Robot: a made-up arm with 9 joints. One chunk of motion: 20 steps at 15 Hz.
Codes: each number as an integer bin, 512 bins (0 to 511) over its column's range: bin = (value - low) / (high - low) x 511, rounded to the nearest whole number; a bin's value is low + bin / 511 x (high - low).
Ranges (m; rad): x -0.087..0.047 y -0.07..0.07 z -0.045..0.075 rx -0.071..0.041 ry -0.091..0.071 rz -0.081..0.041
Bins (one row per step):
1: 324 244 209 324 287 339
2: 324 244 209 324 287 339
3: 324 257 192 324 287 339
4: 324 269 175 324 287 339
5: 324 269 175 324 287 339
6: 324 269 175 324 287 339
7: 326 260 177 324 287 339
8: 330 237 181 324 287 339
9: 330 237 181 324 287 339
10: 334 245 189 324 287 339
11: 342 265 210 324 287 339
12: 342 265 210 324 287 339
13: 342 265 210 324 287 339
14: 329 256 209 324 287 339
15: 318 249 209 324 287 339
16: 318 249 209 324 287 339
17: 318 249 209 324 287 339
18: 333 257 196 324 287 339
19: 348 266 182 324 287 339
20: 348 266 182 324 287 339
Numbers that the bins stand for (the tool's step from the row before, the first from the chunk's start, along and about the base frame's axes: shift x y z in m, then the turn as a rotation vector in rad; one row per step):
1: -0.00204 -0.00315 0.00408 0.00001 -0.00001 -0.00006
2: -0.00204 -0.00315 0.00408 0.00001 -0.00001 -0.00006
3: -0.00204 0.00041 0.00009 0.00001 -0.00001 -0.00006
4: -0.00204 0.00370 -0.00390 0.00001 -0.00001 -0.00006
5: -0.00204 0.00370 -0.00390 0.00001 -0.00001 -0.00006
6: -0.00204 0.00370 -0.00390 0.00001 -0.00001 -0.00006
7: -0.00151 0.00123 -0.00343 0.00001 -0.00001 -0.00006
8: -0.00046 -0.00507 -0.00250 0.00001 -0.00001 -0.00006
9: -0.00046 -0.00507 -0.00250 0.00001 -0.00001 -0.00006
10: 0.00059 -0.00288 -0.00062 0.00001 -0.00001 -0.00006
11: 0.00268 0.00260 0.00432 0.00001 -0.00001 -0.00006
12: 0.00268 0.00260 0.00432 0.00001 -0.00001 -0.00006
13: 0.00268 0.00260 0.00432 0.00001 -0.00001 -0.00006
14: -0.00073 0.00014 0.00408 0.00001 -0.00001 -0.00006
15: -0.00361 -0.00178 0.00408 0.00001 -0.00001 -0.00006
16: -0.00361 -0.00178 0.00408 0.00001 -0.00001 -0.00006
17: -0.00361 -0.00178 0.00408 0.00001 -0.00001 -0.00006
18: 0.00032 0.00041 0.00103 0.00001 -0.00001 -0.00006
19: 0.00426 0.00288 -0.00226 0.00001 -0.00001 -0.00006
20: 0.00426 0.00288 -0.00226 0.00001 -0.00001 -0.00006

